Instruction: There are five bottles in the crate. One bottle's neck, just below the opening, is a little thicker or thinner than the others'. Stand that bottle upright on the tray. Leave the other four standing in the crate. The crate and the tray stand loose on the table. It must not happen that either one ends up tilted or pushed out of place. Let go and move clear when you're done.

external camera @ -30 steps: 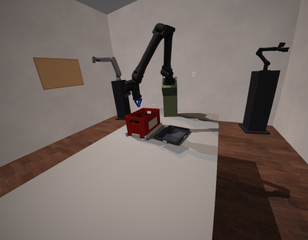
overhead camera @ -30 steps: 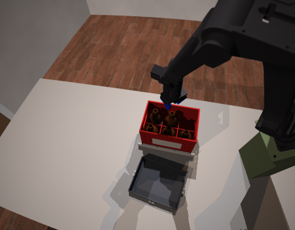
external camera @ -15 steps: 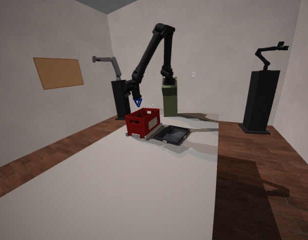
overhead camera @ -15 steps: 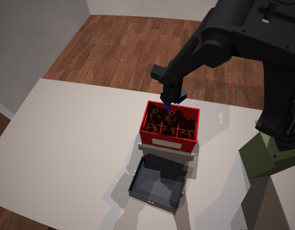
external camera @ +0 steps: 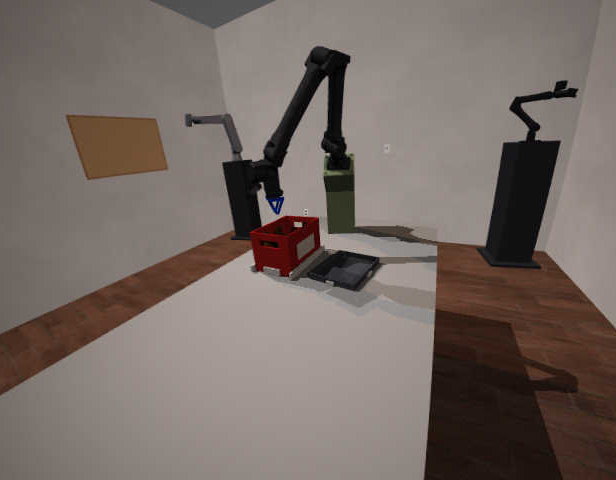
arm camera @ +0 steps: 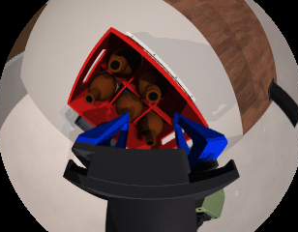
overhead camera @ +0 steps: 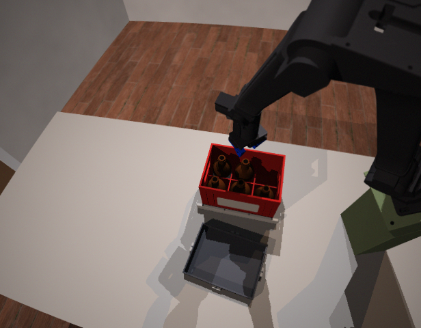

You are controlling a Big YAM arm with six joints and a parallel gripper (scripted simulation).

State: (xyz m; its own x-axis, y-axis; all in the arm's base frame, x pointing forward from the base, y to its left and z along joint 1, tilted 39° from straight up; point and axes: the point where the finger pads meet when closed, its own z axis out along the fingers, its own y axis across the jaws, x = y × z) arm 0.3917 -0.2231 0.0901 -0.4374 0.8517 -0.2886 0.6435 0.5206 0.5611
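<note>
Now: hand 15 cm above the crate, 4 cm to the right of it and 1 cm short of it. The rest, counted from my hand: dark grey tray 31 cm to the left, 22 cm below, 6 cm ahead; then brown bottle 15 cm below, 10 cm ahead, 7 cm to the left.
</note>
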